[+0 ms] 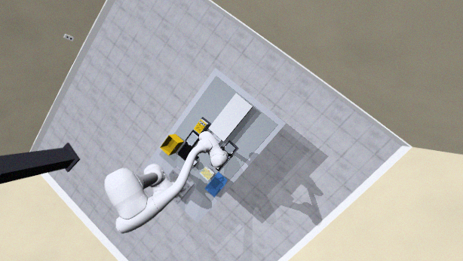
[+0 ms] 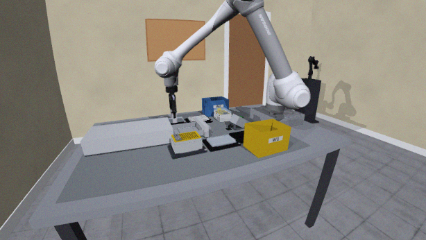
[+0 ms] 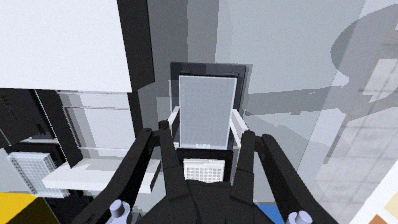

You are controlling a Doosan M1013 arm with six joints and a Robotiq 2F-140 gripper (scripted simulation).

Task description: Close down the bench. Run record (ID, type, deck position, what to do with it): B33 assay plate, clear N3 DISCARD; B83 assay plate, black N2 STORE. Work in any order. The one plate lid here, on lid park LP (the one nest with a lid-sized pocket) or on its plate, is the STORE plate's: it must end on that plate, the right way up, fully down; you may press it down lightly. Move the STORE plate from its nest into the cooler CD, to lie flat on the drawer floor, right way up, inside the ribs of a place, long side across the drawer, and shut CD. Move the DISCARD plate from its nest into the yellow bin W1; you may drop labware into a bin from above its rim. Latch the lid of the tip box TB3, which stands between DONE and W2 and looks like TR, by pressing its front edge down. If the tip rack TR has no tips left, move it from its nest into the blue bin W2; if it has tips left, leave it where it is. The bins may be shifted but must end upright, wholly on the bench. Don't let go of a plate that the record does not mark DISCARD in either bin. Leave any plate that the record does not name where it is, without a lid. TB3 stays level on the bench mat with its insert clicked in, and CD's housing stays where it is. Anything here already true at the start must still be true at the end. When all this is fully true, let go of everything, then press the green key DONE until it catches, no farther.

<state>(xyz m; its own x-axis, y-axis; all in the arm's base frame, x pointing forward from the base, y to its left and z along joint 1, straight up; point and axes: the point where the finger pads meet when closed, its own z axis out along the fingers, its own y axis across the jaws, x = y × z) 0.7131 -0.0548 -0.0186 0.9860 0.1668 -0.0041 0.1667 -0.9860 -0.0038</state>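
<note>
Right now the black plate is 3 cm below my hand. Also, from my hand: see-through plate lid: 2 cm below; then cooler CD: 21 cm to the left, 9 cm ahead, 2 cm below; then drawer: 19 cm to the left, 4 cm behind, 3 cm below.
</note>
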